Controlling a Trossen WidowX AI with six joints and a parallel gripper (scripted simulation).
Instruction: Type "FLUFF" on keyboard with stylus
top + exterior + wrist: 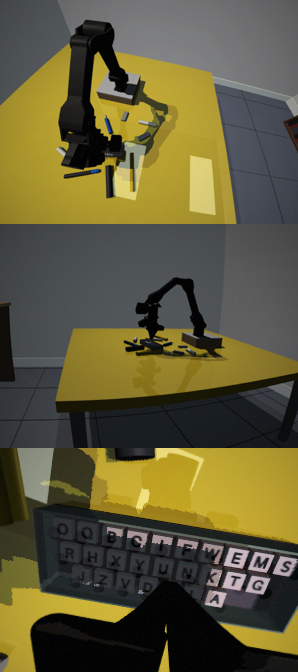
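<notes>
My gripper tip is 150 mm past the dark blue stylus, 40 mm to the left of it and 30 mm above it. From my gripper tip the other things lie so: thin grey tip 170 mm behind, 60 mm to the right, 30 mm below; yellow stick 150 mm to the left, 60 mm ahead, 30 mm below; black cylinder 120 mm ahead, 70 mm to the left, 30 mm below.
</notes>
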